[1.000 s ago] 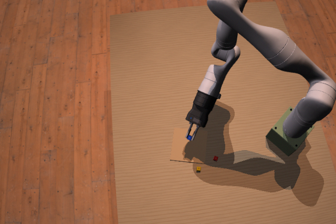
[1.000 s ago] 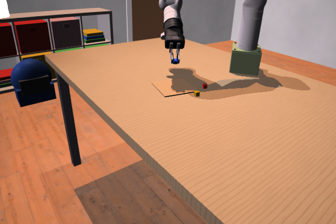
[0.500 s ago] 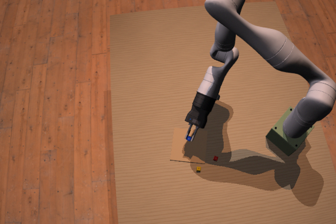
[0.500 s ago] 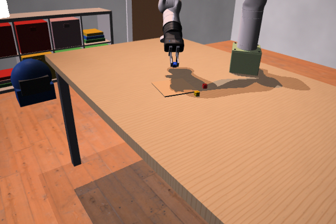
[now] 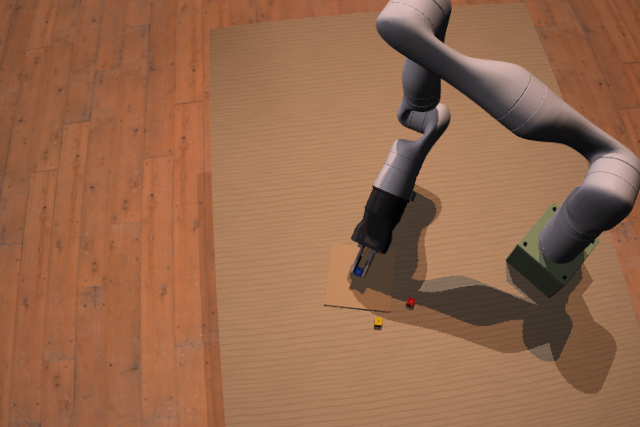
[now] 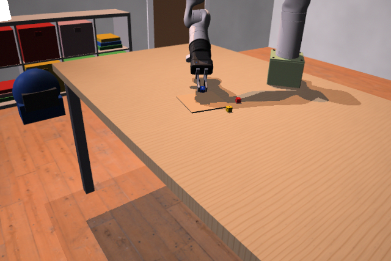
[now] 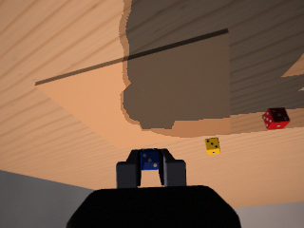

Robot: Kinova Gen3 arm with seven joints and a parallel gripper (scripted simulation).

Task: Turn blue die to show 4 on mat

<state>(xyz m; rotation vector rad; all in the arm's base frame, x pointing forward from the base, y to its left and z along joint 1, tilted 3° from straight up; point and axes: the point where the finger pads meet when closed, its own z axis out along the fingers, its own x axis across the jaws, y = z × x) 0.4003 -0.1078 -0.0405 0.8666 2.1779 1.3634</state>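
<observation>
Right now the tan mat is 1 cm to the left of my hand and 5 cm below it. From my hand the other things lie so: yellow die: 11 cm to the left, 5 cm below; blue die: 1 cm ahead, 1 cm to the left, 1 cm below; red die: 8 cm behind, 10 cm to the left, 5 cm below.
</observation>
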